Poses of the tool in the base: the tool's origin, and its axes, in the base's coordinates. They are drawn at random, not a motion.
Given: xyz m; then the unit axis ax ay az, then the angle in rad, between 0 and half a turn.
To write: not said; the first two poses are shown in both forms.
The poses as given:
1: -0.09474, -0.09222, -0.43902, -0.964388, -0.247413, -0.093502, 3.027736
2: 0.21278, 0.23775, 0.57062, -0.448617, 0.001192, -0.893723, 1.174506
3: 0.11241, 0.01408, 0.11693, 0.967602, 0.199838, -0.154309, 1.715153
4: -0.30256, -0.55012, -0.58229, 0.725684, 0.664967, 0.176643, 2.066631
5: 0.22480, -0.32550, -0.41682, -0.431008, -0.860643, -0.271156, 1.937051
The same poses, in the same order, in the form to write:
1: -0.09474, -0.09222, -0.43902, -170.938, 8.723, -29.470
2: 0.21278, 0.23775, 0.57062, -25.242, 14.316, -58.271
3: 0.11241, 0.01408, 0.11693, 96.699, 1.545, -21.964
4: -0.30256, -0.55012, -0.58229, 132.745, 50.720, -61.572
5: 0.22480, -0.32550, -0.41682, -109.749, -40.153, -97.959
